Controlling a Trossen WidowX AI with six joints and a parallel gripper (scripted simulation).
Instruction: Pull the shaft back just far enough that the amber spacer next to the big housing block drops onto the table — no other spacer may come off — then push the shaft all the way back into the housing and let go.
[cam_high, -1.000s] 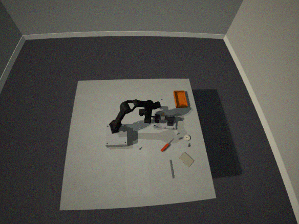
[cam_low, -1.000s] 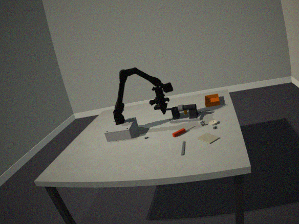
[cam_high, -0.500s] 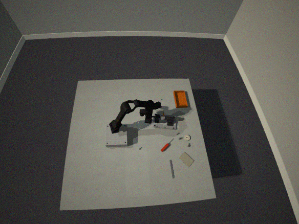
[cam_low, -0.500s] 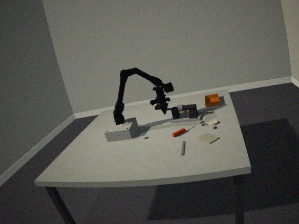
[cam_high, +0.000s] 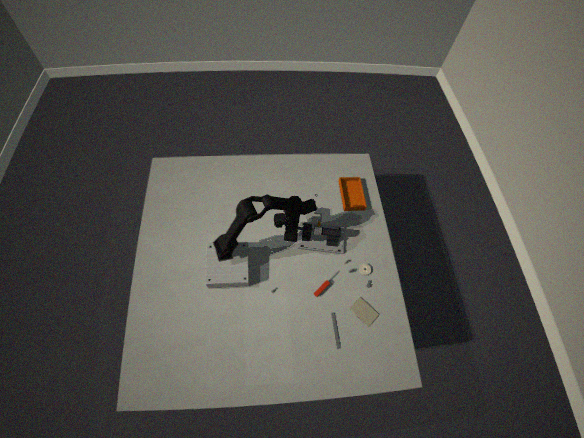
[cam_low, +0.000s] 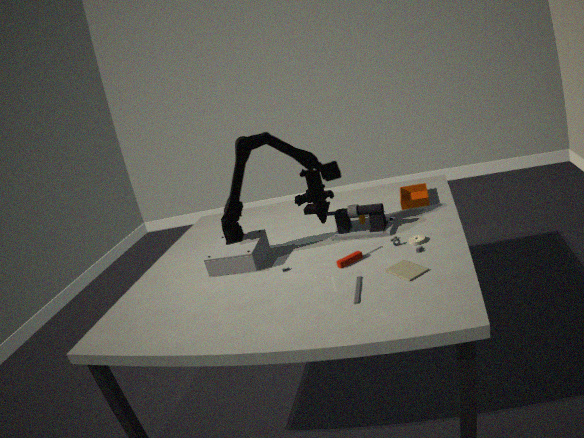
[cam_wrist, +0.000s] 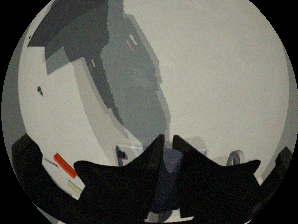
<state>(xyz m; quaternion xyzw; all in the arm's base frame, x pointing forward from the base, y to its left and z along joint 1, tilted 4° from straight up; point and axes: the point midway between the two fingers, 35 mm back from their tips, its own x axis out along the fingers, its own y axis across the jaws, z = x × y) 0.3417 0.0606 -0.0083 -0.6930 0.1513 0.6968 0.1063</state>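
Right now my gripper tip is 7 cm short of the shaft, 3 cm to the left of it and 3 cm below it. From my gripper tip the other things lie so: white disc 31 cm ahead, 28 cm to the right, 4 cm below; then amber spacer 15 cm ahead, 1 cm below; then orange bin 40 cm ahead, 15 cm to the left, 4 cm below.
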